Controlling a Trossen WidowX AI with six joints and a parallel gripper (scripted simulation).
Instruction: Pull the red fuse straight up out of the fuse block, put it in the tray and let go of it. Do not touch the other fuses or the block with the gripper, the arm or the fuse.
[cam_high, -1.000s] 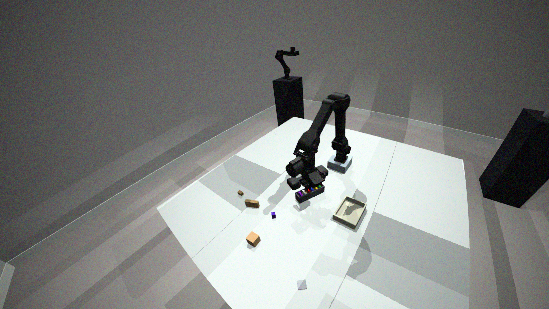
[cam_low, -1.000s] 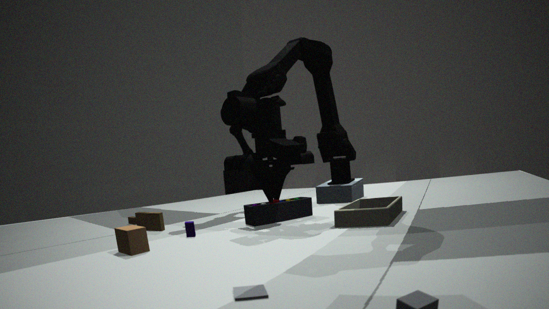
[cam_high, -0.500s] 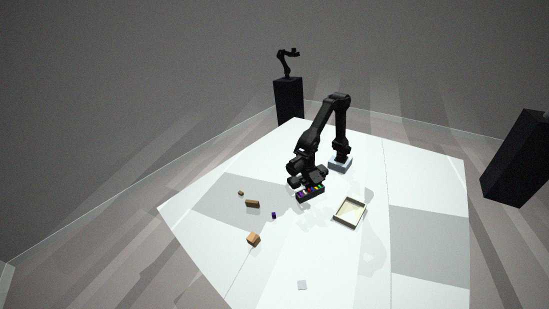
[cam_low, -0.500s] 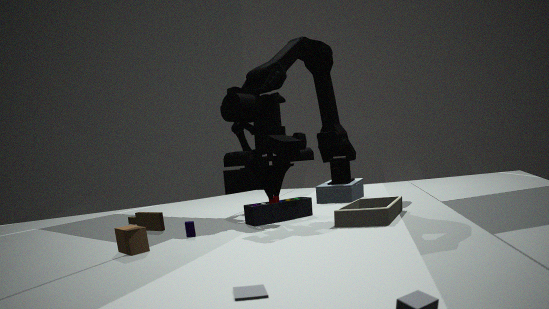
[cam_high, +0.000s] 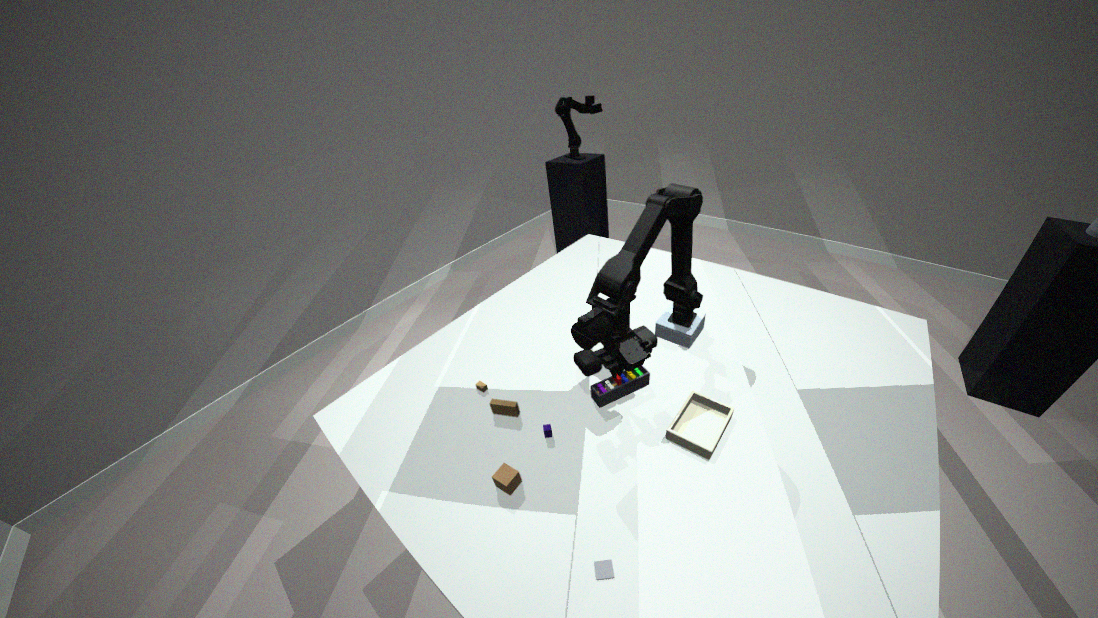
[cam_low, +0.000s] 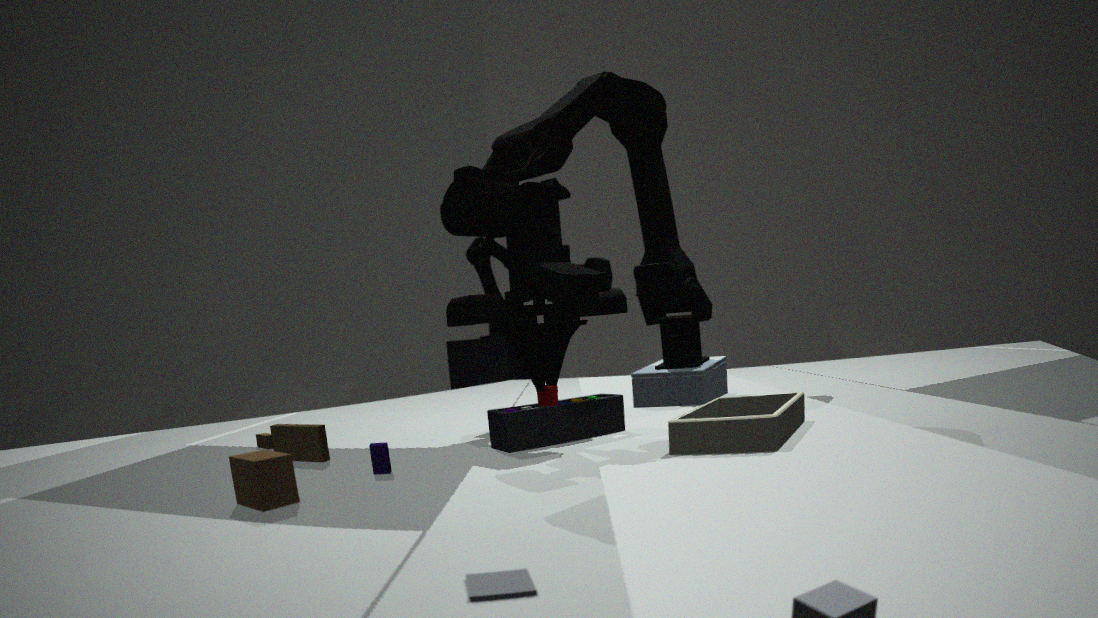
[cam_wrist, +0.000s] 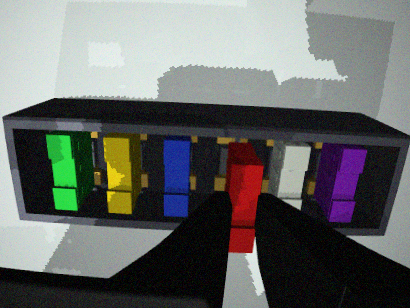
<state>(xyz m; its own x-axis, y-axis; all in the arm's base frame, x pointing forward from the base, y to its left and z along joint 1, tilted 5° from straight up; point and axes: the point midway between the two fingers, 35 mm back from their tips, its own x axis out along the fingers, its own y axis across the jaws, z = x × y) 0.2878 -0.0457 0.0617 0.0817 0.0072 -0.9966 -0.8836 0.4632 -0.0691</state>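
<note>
Now: gripper tip 20 mm short of the white fuse, 10 mm to the left of it and 30 mm above it. From my gripper tip the other things lie so: red fuse: 10 mm below; then purple fuse: 40 mm ahead, 20 mm to the right, 30 mm below; then blue fuse: 20 mm behind, 10 mm to the left, 30 mm below.
</note>
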